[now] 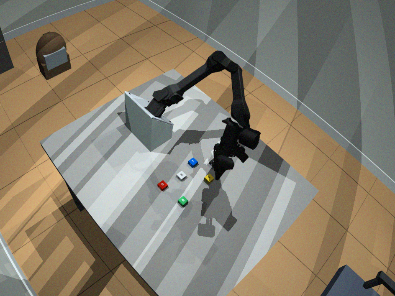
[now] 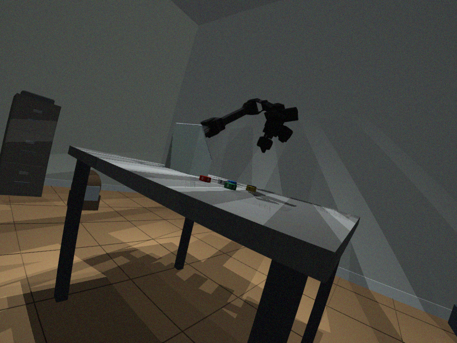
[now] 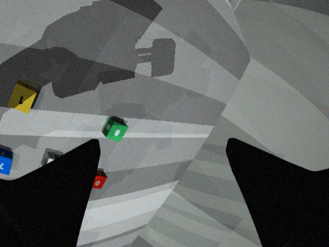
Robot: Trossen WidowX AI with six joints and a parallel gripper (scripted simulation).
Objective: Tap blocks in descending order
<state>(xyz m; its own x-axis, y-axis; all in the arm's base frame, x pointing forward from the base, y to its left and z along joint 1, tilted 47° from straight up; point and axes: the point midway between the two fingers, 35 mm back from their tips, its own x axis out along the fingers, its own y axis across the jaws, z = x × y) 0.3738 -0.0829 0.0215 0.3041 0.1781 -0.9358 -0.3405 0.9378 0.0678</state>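
Now: gripper tip 180 mm above the black block, 160 mm to the right of it and 80 mm past it. The rest, counted from my gripper tip: green block (180 mm below, 90 mm to the right, 70 mm behind); then white block (180 mm below, 150 mm behind); then yellow block (180 mm below, 80 mm to the left, 50 mm behind).
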